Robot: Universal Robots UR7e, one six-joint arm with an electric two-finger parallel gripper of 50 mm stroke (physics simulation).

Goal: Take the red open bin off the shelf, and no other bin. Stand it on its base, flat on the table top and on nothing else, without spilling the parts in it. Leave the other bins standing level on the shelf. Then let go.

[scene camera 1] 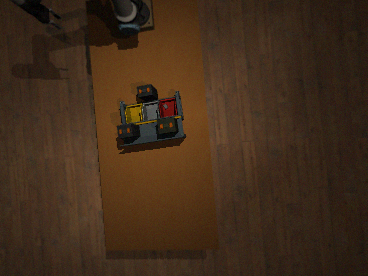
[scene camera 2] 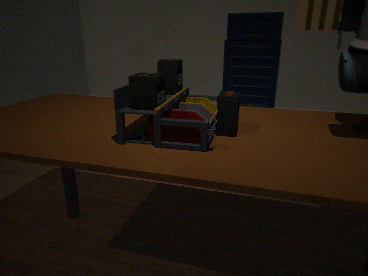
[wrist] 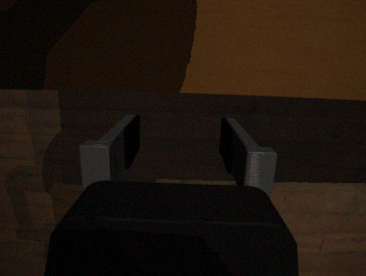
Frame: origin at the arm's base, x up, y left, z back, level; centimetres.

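Seen in the pictures: gripper, fingertip midpoint: (scene camera 1: 59,23) (scene camera 2: 346,48) (wrist: 180,133).
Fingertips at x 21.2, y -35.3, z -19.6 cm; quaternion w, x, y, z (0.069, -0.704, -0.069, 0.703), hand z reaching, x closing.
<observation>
Offsets run from my fingertips to a thing's middle. Level surfaces: height alone.
The red bin {dz -40.6, dx -21.2, dy +62.6 cm} (scene camera 1: 173,112) (scene camera 2: 182,115) sits in the shelf (scene camera 1: 154,134) (scene camera 2: 157,131), at the end nearest scene camera 2. Something small and grey shows inside it from above. The grey bin {dz -43.6, dx -21.2, dy +51.8 cm} (scene camera 1: 150,112) (scene camera 2: 194,108) is beside it and the yellow bin {dz -46.2, dx -21.2, dy +40.9 cm} (scene camera 1: 134,114) (scene camera 2: 204,103) is at the other end. All three look level. My gripper (scene camera 1: 59,22) (wrist: 180,133) is open and empty, off to the side of the table, far from the shelf. In the wrist view, the table top {dx -25.6 cm} (wrist: 280,45) (scene camera 1: 160,200) (scene camera 2: 280,155) shows beyond the fingers.
A dark box {dz -30.5, dx -19.0, dy +48.0 cm} (scene camera 1: 146,92) (scene camera 2: 228,114) stands on the table close in front of the bins' open side. Two more dark boxes, one {dz -50.0, dx -10.5, dy +65.2 cm} (scene camera 1: 167,126) (scene camera 2: 146,91) behind the red bin and one {dz -55.6, dx -9.3, dy +42.8 cm} (scene camera 1: 128,131) (scene camera 2: 170,75) behind the yellow bin, stand on the shelf's top deck.
</observation>
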